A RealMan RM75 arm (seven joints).
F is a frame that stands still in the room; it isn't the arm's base.
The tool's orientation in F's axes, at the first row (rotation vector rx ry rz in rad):
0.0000 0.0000 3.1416
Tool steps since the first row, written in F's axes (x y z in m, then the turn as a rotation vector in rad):
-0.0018 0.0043 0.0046 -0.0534 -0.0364 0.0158
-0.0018 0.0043 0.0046 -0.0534 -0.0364 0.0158
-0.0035 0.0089 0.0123 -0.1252 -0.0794 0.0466
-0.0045 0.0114 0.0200 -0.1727 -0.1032 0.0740
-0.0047 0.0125 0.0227 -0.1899 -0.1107 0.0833
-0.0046 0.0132 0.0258 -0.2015 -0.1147 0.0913
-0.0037 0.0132 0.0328 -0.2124 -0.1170 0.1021
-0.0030 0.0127 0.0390 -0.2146 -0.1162 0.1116
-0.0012 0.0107 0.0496 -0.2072 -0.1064 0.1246
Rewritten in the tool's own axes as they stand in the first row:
0.0018 -0.0043 0.0046 0.0534 0.0364 0.0158
0.0018 -0.0043 0.0046 0.0534 0.0364 0.0158
0.0035 -0.0089 0.0123 0.1252 0.0794 0.0466
0.0045 -0.0114 0.0200 0.1727 0.1032 0.0740
0.0047 -0.0125 0.0227 0.1899 0.1107 0.0833
0.0046 -0.0132 0.0258 0.2015 0.1147 0.0913
0.0037 -0.0132 0.0328 0.2124 0.1170 0.1021
0.0030 -0.0127 0.0390 0.2146 0.1162 0.1116
0.0012 -0.0107 0.0496 0.2072 0.1064 0.1246

